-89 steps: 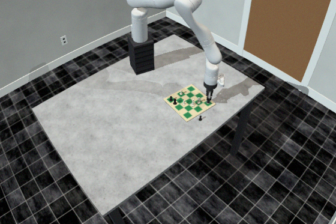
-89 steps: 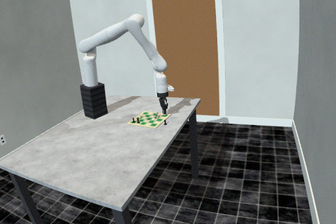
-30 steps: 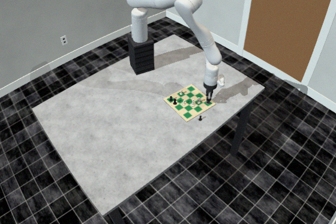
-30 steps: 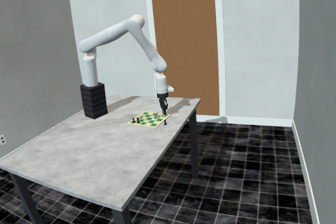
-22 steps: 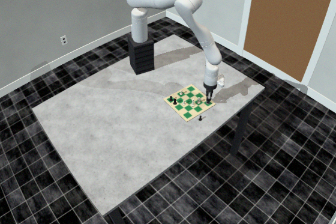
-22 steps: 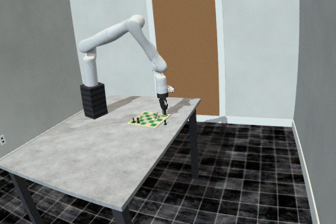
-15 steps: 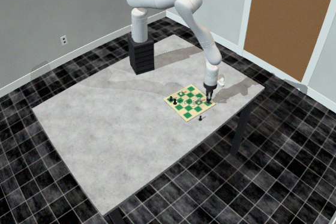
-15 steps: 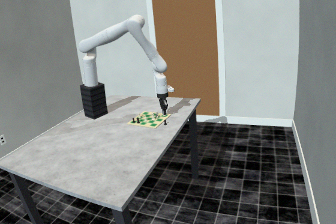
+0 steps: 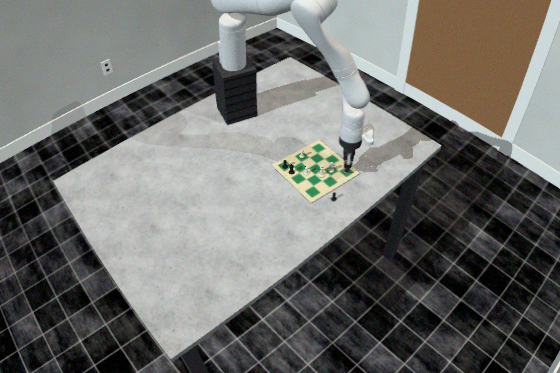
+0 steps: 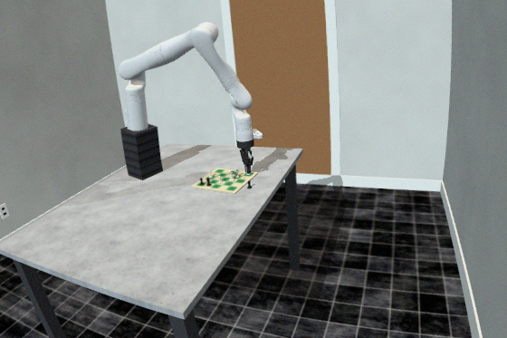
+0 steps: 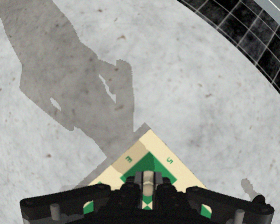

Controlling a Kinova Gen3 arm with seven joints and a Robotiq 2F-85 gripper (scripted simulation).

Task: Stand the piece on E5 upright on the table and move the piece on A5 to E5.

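Right now my hand is 9 cm past the cream chessboard, 6 cm to the left of it and 3 cm above it.
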